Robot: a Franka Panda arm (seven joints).
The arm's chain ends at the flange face. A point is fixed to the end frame.
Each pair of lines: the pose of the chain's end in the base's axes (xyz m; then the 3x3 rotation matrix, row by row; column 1 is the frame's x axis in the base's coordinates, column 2 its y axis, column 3 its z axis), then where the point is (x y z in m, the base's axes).
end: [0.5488 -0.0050 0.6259], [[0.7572 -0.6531 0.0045], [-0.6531 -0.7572 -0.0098], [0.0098 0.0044 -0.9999]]
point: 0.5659 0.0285 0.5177
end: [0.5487 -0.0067 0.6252], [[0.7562 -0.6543 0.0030], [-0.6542 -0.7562 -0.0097], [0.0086 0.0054 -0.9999]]
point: 0.5657 0.0268 0.5169
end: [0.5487 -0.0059 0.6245], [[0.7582 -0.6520 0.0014], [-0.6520 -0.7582 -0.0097], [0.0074 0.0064 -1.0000]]
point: 0.5654 0.0276 0.5162
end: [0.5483 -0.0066 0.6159], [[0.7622 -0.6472 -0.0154], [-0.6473 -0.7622 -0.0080], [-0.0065 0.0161 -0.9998]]
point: 0.5630 0.0272 0.5074
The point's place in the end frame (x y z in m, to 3 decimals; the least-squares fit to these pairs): -0.010 -0.037 0.108
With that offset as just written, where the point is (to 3 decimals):
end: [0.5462 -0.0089 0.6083], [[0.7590 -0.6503 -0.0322], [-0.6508 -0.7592 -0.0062], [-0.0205 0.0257 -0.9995]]
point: 0.559 0.025 0.500
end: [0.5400 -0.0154 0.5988], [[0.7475 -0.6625 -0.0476], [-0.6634 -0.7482 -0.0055], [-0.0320 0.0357 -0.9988]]
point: 0.552 0.018 0.490
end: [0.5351 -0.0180 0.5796], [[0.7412 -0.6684 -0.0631], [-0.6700 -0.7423 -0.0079], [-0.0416 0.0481 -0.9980]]
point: 0.546 0.015 0.470
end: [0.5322 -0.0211 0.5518], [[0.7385 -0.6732 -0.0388], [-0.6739 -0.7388 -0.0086], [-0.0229 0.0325 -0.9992]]
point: 0.546 0.012 0.443
